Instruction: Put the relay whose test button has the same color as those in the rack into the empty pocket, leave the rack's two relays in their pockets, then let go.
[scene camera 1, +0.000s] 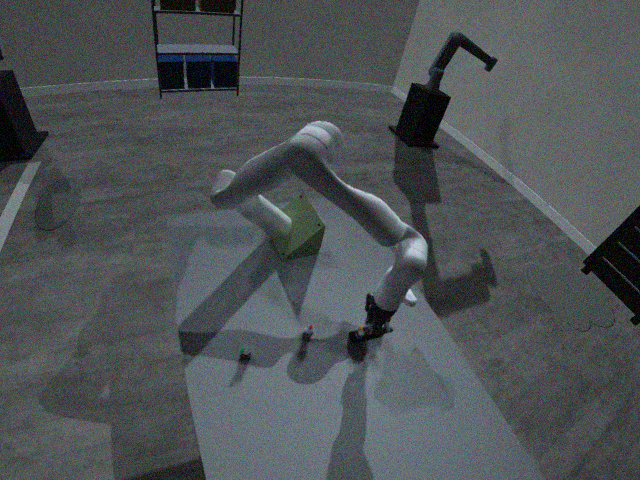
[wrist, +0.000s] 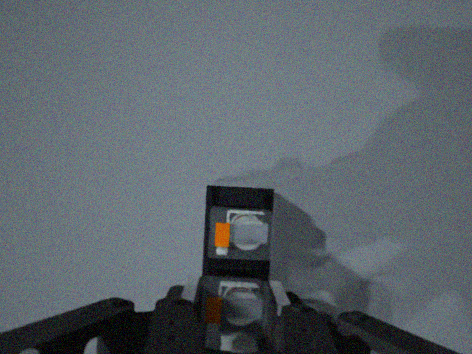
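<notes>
The black rack stands on the table under my gripper. In the wrist view, a relay with an orange test button sits in its far pocket. My gripper is shut on another relay with a darker-looking orange button, in line with the rack. Its base and its exact height in the rack are hidden. Part of another pale round shape shows at the bottom edge, too cut off to identify. A relay with a red button and a relay with a green button stand apart to the left.
My arm's green base block stands behind the relays. The pale table or mat surface extends towards the camera. A shelf unit and another arm on a dark pedestal stand far back. Broad shadows cross the work area.
</notes>
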